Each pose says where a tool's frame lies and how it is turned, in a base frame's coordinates. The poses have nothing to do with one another.
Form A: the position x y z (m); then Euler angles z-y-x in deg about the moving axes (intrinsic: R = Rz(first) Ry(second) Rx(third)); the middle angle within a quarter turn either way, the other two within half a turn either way.
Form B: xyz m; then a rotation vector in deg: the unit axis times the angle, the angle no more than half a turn. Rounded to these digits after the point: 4 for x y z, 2 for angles.
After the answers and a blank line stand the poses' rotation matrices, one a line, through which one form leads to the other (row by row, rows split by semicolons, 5 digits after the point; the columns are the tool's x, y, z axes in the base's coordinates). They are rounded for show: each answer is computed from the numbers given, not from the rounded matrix.
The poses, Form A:
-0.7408 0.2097 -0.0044 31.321 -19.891 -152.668
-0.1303 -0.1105 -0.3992 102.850 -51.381 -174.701
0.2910 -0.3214 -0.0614 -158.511 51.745 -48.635
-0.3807 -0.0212 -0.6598 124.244 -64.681 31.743
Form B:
-0.7408 0.2097 -0.0044 -140.64 -45.97 -15.26
-0.1303 -0.1105 -0.3992 -80.42 -105.56 -35.00
0.2910 -0.3214 -0.0614 48.21 65.68 -115.73
-0.3807 -0.0212 -0.6598 87.78 -5.67 122.69

0.80330 0.59525 0.01952; 0.48882 -0.67769 0.54935; 0.34023 -0.43175 -0.83536
-0.13881 0.95474 -0.26306; 0.60851 0.29180 0.73795; 0.78131 -0.05764 -0.62147
-0.57612 0.79047 -0.20794; -0.22681 -0.39902 -0.88845; -0.78526 -0.46469 0.40918
-0.24065 -0.43538 0.86748; 0.35352 -0.87168 -0.33941; 0.90394 0.22499 0.36369

